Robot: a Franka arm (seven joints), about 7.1 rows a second.
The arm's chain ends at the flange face. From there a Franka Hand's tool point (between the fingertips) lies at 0.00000 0.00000 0.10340 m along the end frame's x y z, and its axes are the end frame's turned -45 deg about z.
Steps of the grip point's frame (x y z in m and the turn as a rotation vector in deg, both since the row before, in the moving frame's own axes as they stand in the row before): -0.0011 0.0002 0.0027 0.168 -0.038 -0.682; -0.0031 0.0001 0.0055 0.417 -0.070 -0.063; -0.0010 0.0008 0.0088 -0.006 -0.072 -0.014; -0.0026 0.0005 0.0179 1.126 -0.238 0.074; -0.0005 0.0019 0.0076 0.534 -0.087 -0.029; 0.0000 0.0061 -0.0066 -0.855 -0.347 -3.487; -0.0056 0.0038 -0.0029 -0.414 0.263 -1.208
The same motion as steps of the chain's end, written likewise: -0.0004 0.0011 0.0027 0.092 -0.146 -0.682; -0.0015 0.0027 0.0055 0.245 -0.344 -0.063; -0.0001 0.0012 0.0088 -0.055 -0.047 -0.014; 0.0003 0.0033 0.0179 0.628 -0.964 0.074; 0.0018 0.0023 0.0076 0.316 -0.439 -0.029; 0.0036 0.0028 -0.0066 -0.850 0.359 -3.487; -0.0021 0.0065 -0.0029 -0.107 0.479 -1.208
